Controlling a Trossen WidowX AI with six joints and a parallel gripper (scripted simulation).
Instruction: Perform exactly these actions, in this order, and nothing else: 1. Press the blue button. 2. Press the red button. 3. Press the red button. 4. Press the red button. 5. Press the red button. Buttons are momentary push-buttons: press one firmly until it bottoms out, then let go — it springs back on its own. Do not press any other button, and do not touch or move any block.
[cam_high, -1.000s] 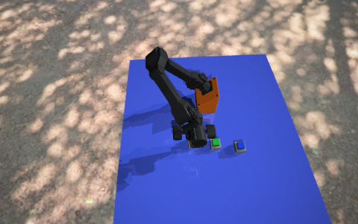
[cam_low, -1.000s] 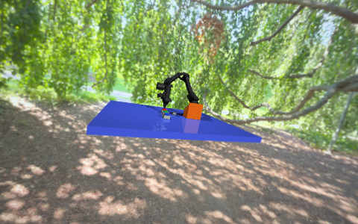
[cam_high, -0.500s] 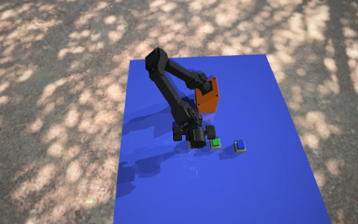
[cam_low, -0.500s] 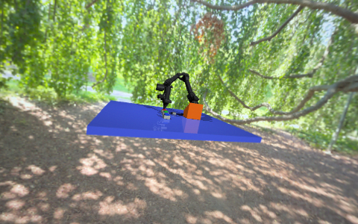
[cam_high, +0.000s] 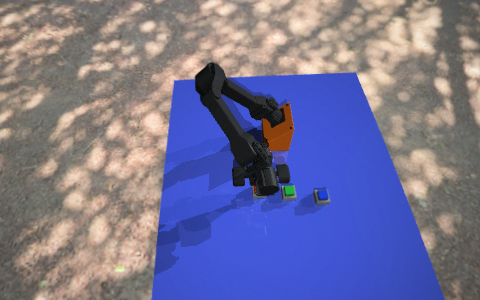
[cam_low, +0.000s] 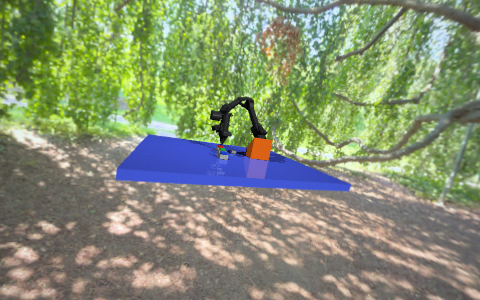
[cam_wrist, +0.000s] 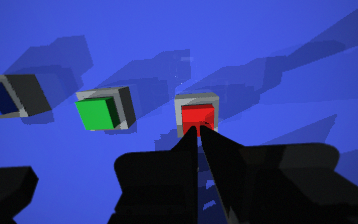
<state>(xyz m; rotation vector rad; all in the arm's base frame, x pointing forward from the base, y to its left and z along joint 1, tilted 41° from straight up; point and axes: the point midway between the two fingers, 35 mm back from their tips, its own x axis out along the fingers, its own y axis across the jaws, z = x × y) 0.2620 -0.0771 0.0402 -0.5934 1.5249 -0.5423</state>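
Right now the red button is 1 cm below my gripper tip. Also, from my gripper tip: blue button: 4 cm ahead, 22 cm to the left, 1 cm below; small grey block: 9 cm behind, 1 cm to the left, 3 cm below; green button: 2 cm ahead, 11 cm to the left, 1 cm below.
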